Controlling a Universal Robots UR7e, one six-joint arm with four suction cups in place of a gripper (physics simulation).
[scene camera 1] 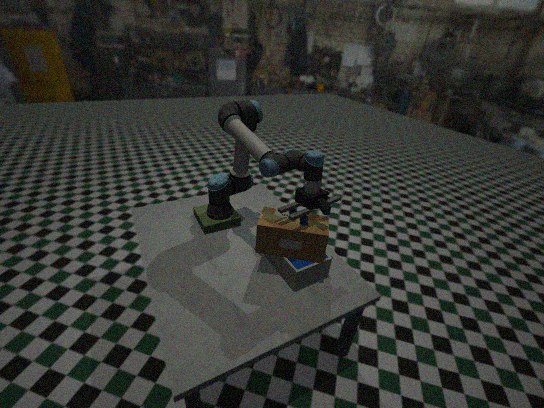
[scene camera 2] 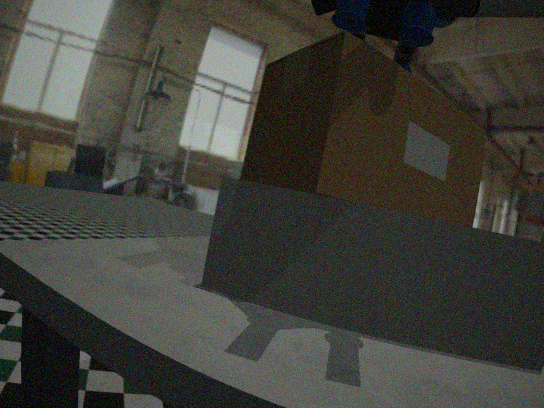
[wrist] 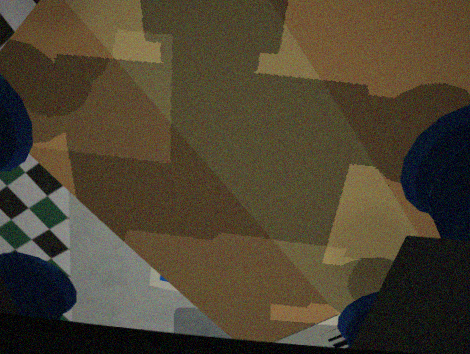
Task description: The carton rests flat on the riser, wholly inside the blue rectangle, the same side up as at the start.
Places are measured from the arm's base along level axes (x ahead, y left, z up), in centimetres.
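Pixels of known places: hand at its tool point: [scene camera 1: 309,214] [wrist: 211,238]; arm's base at its link origin: [scene camera 1: 219,212].
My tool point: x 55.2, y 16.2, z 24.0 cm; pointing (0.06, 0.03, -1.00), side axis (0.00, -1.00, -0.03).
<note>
Ahead of a thing's pixels: the offset from my tool point to its top centre. Level surfaces: height alone.
The brown carton {dx -2.6, dy -6.8, dz -2.0 cm} [scene camera 1: 291,235] [scene camera 2: 351,131] [wrist: 235,159] lies flat on the grey riser {dx -5.3, dy -3.3, dz -17.6 cm} [scene camera 1: 314,274] [scene camera 2: 373,281], turned at an angle and overhanging it at the back left. Part of the blue rectangle {dx -5.3, dy -3.3, dz -17.6 cm} [scene camera 1: 300,264] shows uncovered at the riser's front; in the wrist view only a sliver of the blue rectangle [wrist: 163,278] shows past the carton's edge. My suction gripper [scene camera 1: 306,214] [scene camera 2: 382,22] is right over the carton's top near its back right end, with suction off. Its blue cups, one at the right [wrist: 437,171], frame the wrist view. I cannot tell whether the cups touch the carton.
The riser stands near the right edge of the grey table {dz -29.6 cm} [scene camera 1: 197,285] [scene camera 2: 176,316]. The arm's base sits on a green plate [scene camera 1: 217,221] at the back of the table. Checkered floor [scene camera 1: 439,219] surrounds the table.
</note>
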